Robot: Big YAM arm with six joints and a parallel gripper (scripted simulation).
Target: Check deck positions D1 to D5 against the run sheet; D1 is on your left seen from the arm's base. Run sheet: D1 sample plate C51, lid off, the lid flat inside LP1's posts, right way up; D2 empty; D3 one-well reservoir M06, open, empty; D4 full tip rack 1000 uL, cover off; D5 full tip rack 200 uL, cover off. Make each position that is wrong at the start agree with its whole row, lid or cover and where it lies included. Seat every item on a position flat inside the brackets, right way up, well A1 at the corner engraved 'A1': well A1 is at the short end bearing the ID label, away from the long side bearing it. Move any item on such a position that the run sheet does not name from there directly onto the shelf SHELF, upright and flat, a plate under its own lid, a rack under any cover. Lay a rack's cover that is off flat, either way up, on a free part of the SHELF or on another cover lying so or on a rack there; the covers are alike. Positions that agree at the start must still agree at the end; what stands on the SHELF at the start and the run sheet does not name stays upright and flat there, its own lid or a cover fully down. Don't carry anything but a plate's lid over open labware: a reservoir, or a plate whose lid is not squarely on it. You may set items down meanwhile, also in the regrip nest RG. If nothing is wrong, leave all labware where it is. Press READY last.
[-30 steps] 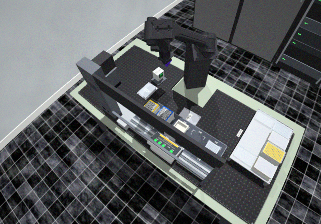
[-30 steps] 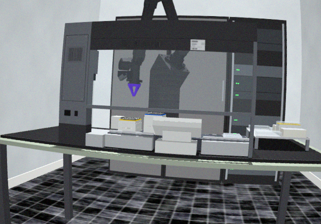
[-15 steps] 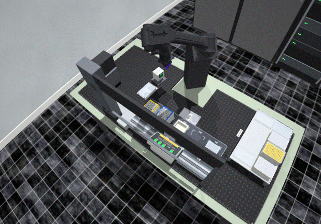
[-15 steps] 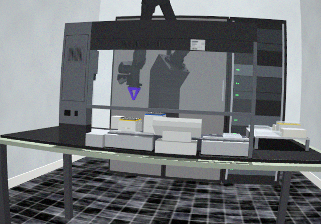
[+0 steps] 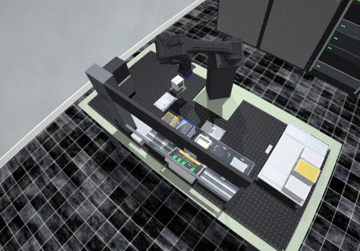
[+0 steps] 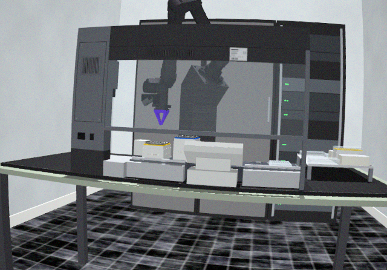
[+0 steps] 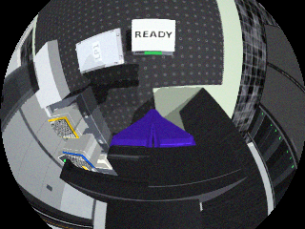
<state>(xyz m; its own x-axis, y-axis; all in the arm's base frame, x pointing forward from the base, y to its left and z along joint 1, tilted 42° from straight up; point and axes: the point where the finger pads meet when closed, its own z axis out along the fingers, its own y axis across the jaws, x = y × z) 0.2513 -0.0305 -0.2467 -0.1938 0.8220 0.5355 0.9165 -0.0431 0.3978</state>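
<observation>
Now: hand 10 mm short of the ready button box, 70 mm to the left of it and 130 mm above it. Also, from my hand: blue-rimmed tip rack: 230 mm ahead, 290 mm to the left, 70 mm below; then clear plate lid: 160 mm ahead, 50 mm to the right, 180 mm below; then yellow-rimmed tip rack: 270 mm ahead, 170 mm to the left, 100 mm below.
</observation>
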